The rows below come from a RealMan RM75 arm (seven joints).
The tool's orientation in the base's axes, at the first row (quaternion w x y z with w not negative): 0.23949 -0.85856 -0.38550 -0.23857
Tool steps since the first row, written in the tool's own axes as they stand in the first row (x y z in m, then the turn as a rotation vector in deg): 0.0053 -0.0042 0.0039 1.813 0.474 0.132; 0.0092 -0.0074 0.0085 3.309 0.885 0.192; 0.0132 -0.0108 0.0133 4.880 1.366 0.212; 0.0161 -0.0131 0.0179 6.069 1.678 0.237
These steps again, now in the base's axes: 0.0007 0.0077 0.0011 1.465 0.793 0.868; 0.0016 0.0144 0.0006 2.679 1.406 1.617; 0.0024 0.0215 0.0000 3.982 1.996 2.426; 0.0033 0.0272 -0.0013 4.930 2.478 3.043
